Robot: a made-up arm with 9 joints.
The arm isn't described. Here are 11 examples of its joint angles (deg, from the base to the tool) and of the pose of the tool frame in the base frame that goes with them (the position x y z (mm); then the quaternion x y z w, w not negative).
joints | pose
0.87 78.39 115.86 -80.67 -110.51 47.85 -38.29 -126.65 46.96 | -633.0 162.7 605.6 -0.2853 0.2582 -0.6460 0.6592
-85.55 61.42 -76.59 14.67 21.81 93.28 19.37 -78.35 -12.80 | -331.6 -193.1 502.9 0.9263 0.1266 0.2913 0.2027
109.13 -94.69 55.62 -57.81 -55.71 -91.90 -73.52 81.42 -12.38 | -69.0 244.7 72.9 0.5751 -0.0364 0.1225 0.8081
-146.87 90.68 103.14 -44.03 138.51 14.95 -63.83 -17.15 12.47 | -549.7 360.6 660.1 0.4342 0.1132 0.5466 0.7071
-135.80 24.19 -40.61 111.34 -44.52 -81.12 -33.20 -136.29 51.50 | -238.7 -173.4 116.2 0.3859 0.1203 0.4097 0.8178
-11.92 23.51 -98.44 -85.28 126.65 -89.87 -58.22 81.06 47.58 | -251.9 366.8 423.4 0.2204 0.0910 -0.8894 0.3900
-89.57 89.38 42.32 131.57 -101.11 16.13 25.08 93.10 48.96 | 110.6 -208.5 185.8 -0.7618 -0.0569 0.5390 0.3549
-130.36 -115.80 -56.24 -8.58 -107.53 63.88 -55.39 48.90 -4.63 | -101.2 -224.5 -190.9 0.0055 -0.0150 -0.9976 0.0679
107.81 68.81 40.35 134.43 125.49 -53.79 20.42 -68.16 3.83 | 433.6 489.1 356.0 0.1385 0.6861 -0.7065 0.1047
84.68 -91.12 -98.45 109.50 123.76 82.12 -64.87 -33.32 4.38 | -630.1 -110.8 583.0 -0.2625 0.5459 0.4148 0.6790
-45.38 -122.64 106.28 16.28 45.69 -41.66 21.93 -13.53 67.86 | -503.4 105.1 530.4 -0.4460 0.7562 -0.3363 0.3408
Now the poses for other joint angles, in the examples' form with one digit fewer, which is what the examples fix.
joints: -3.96 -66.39 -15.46 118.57 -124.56 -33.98 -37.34 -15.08 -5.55
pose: -251 371 866 0.677 -0.332 0.001 0.657
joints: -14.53 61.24 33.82 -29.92 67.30 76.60 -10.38 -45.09 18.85
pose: 258 -123 389 -0.118 0.052 -0.937 0.325
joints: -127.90 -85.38 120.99 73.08 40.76 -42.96 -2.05 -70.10 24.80
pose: -90 -96 744 -0.075 0.797 0.532 0.275
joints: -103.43 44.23 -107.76 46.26 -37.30 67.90 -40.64 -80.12 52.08
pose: -495 172 473 0.891 0.261 0.168 0.332
